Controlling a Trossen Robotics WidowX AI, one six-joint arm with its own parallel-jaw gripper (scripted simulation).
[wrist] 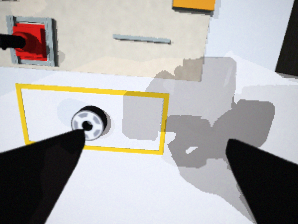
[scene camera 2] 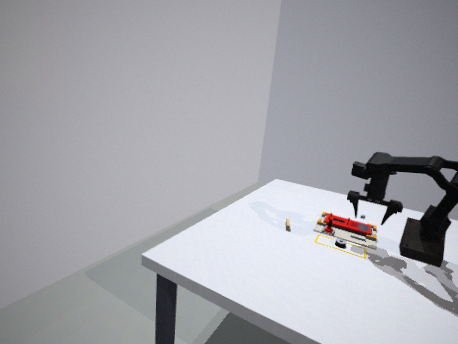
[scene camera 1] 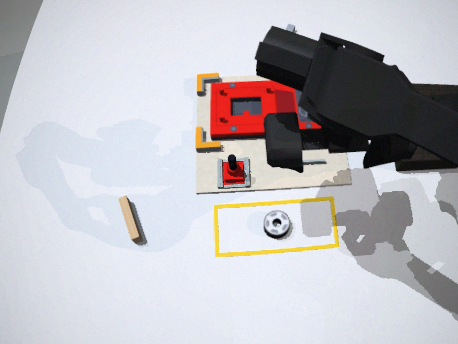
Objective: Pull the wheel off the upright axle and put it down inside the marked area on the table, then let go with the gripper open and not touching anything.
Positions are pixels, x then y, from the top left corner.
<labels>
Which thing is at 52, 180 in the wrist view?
My gripper.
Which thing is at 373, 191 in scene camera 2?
My gripper.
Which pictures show my gripper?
The wrist view, scene camera 2 and scene camera 1: all of them.
</labels>
